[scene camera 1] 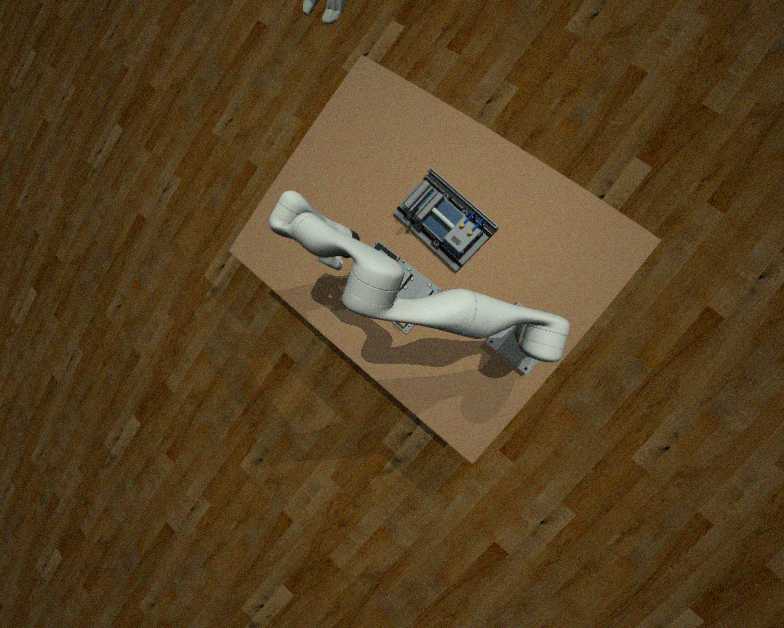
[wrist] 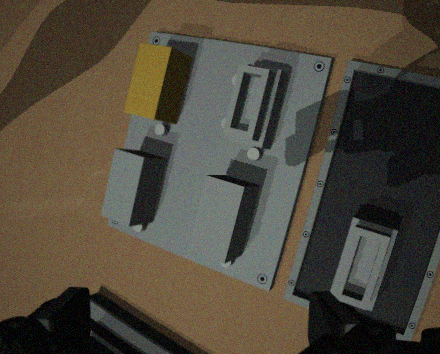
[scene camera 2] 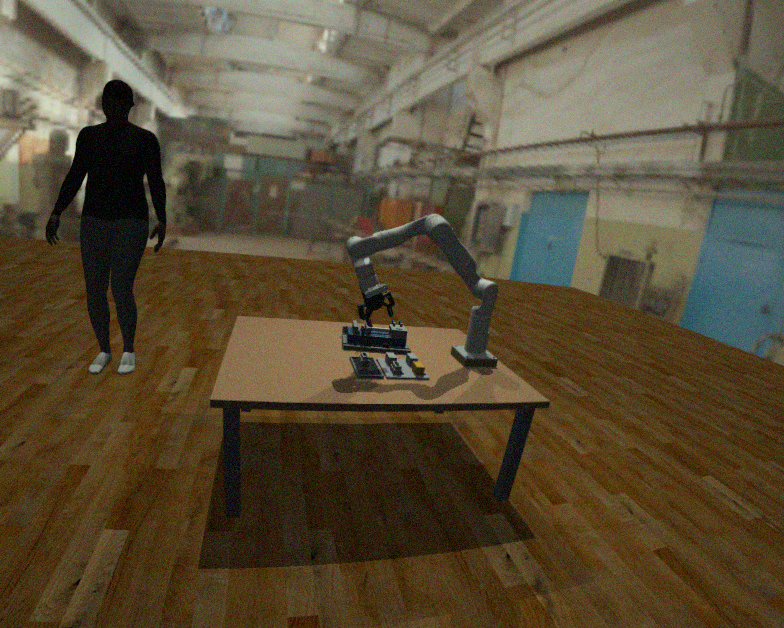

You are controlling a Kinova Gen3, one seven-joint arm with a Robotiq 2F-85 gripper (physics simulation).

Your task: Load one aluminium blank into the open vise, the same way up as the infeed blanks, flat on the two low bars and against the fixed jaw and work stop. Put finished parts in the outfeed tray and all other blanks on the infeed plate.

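Places are measured from the arm's base along level axes (x back, y right, z up), in metres.
Pixels of known places: gripper, fingertip midpoint: (wrist: pixel 199 315) (scene camera 2: pixel 381 321); arm's base at its link origin: (scene camera 2: pixel 473 350).
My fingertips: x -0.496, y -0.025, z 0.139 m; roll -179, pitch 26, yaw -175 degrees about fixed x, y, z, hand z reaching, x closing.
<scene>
Ahead of a thing's pixels: the offset from my fingertips to its middle. "pt": to the spot under its first point. Level surfaces: height alone.
My gripper (scene camera 2: pixel 380 319) (wrist: pixel 199 315) is open and empty, above the table beside the vise; the arm largely hides it in scene camera 1. The infeed plate @[dz -0.176, dx +0.089, dy -0.066 m] (wrist: pixel 195 150) (scene camera 1: pixel 418 281) bears two plain grey blanks, one at the near left (wrist: pixel 122 185) and one at the near right (wrist: pixel 220 212), a yellow block @[dz -0.154, dx +0.131, dy -0.119 m] (wrist: pixel 149 82) (scene camera 2: pixel 418 368) and a grey pocketed part @[dz -0.154, dx +0.044, dy -0.104 m] (wrist: pixel 250 131). Another pocketed part @[dz -0.156, dx -0.050, dy +0.003 m] (wrist: pixel 338 280) lies in the dark outfeed tray (wrist: pixel 320 184) near the right finger. The vise @[dz -0.130, dx +0.082, dy +0.218 m] (scene camera 1: pixel 458 238) (scene camera 2: pixel 374 338) shows a blue recess with a light strip; its bars are too small to judge.
The arm base (scene camera 1: pixel 510 349) (scene camera 2: pixel 474 356) stands on the table @[dz -0.179 m] (scene camera 1: pixel 556 248) (scene camera 2: pixel 281 366). The arm passes over the infeed plate in scene camera 1. Pins @[dz -0.168, dx +0.044, dy -0.067 m] (wrist: pixel 254 153) stand up from the plate. A vise edge @[pt dz -0.160, dx +0.139, dy +0.105 m] (wrist: pixel 135 330) shows at the wrist view's bottom. A person (scene camera 2: pixel 117 170) stands behind the table.
</scene>
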